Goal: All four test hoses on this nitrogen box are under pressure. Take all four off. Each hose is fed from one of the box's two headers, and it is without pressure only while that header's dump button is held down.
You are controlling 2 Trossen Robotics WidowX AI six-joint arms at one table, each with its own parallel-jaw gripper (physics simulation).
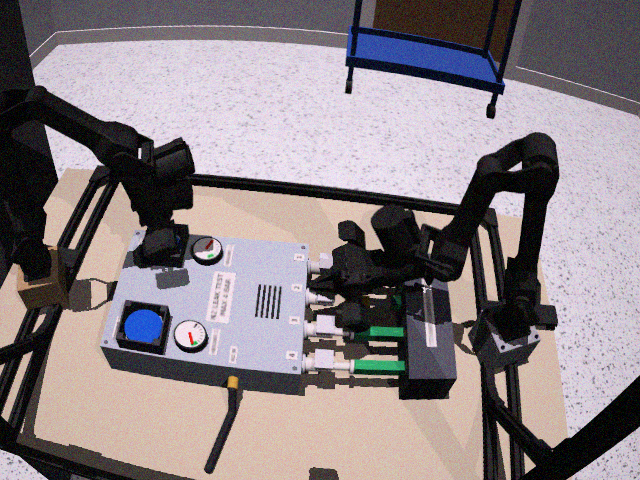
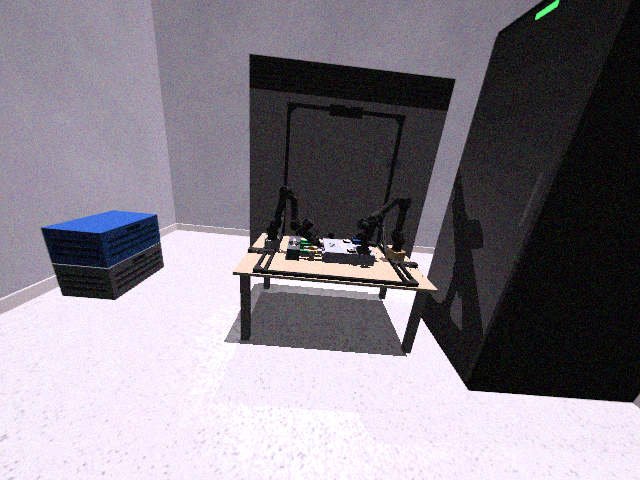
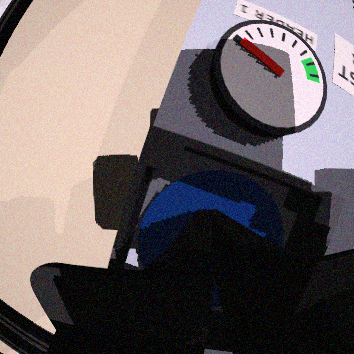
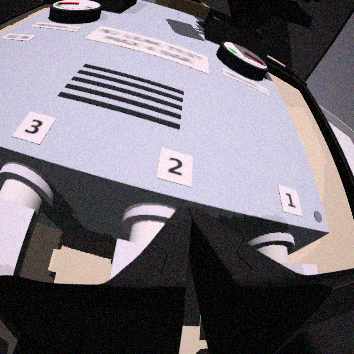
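Pixels of known places: left gripper, fingertip midpoint: (image 3: 206,218); right gripper, fingertip midpoint: (image 1: 309,286) (image 2: 323,247) (image 4: 186,216); left arm's base at its link origin: (image 1: 37,267) (image 2: 396,250); right arm's base at its link origin: (image 1: 511,324) (image 2: 272,238).
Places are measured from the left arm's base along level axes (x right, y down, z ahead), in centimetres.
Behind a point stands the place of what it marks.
Note:
The grey nitrogen box (image 1: 247,286) {x 15.5, y 0.4, z 41.9 cm} (image 2: 339,248) {x 12.5, y 0.4, z 42.4 cm} (image 4: 211,133) {x 15.2, y 0.4, z 47.8 cm} lies on the table. My left gripper (image 1: 161,245) {x 2.5, y 0.0, z 30.3 cm} (image 2: 364,245) {x 2.5, y 0.0, z 30.3 cm} (image 3: 206,218) {x 2.5, y 0.0, z 30.3 cm} is shut with nothing in it and rests on the blue header 1 dump button (image 3: 189,200) {x 1.8, y 0.0, z 31.2 cm} at the box's far left corner. The header 1 gauge (image 1: 207,250) {x 6.7, y -1.1, z 36.7 cm} (image 3: 270,75) {x 5.8, y -1.1, z 36.5 cm} has its red needle away from the green mark. My right gripper (image 1: 318,282) {x 18.2, y 0.7, z 52.3 cm} (image 2: 313,238) (image 4: 186,216) {x 18.2, y 0.7, z 52.3 cm} is shut with nothing in it, its tips between the port 1 fitting (image 4: 274,246) {x 13.0, y 1.8, z 54.7 cm} and the port 2 fitting (image 4: 145,219) {x 19.7, y 1.9, z 51.8 cm}. Green hoses 3 (image 1: 380,333) {x 30.8, y 1.9, z 60.7 cm} and 4 (image 1: 380,366) {x 37.0, y 1.9, z 58.0 cm} sit plugged in. Hoses 1 and 2 are mostly hidden by the arm.
A second blue dump button (image 1: 143,326) {x 20.3, y -1.2, z 21.6 cm} and gauge (image 1: 190,335) {x 24.1, y -1.3, z 29.4 cm} sit at the box's near left. A dark block (image 1: 430,343) {x 36.6, y 0.3, z 67.4 cm} holds the hoses' far ends. A black lever with a yellow tip (image 1: 232,382) {x 31.9, y 3.5, z 34.1 cm} sticks out at the front. A blue cart (image 1: 423,54) stands beyond the table.

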